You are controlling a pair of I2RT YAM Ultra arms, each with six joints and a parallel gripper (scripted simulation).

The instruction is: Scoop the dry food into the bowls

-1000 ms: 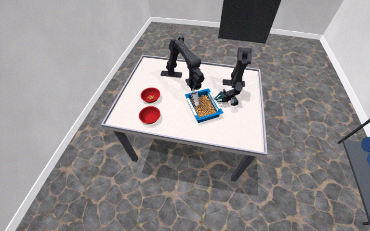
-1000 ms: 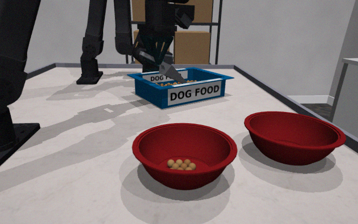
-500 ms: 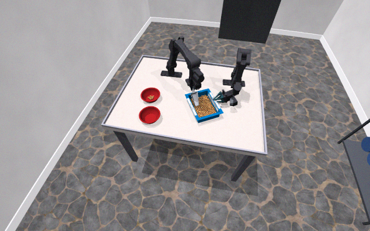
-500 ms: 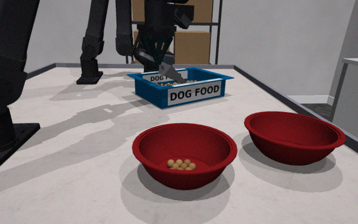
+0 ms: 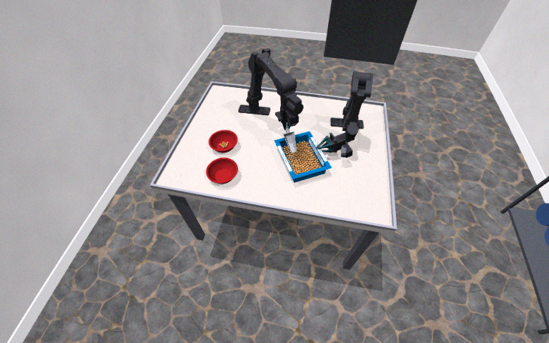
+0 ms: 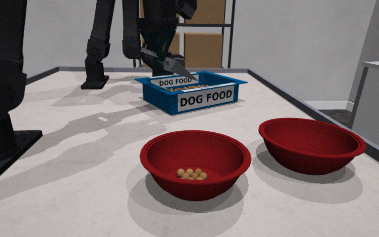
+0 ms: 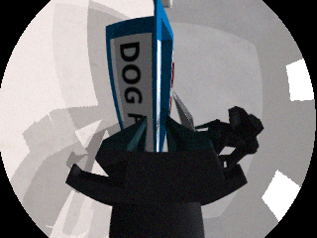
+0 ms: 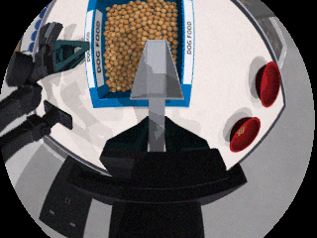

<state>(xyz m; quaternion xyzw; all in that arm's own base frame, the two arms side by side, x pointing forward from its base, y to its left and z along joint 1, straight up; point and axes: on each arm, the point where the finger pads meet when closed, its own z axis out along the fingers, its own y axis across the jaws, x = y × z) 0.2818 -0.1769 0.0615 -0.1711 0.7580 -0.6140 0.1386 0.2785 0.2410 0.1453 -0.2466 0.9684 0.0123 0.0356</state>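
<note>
The blue dog food box lies 8 cm ahead of my right hand, 10 cm to the left of it and 10 cm below it. Round my right hand: grey scoop (3 cm ahead, 2 cm to the left, 3 cm below).
</note>
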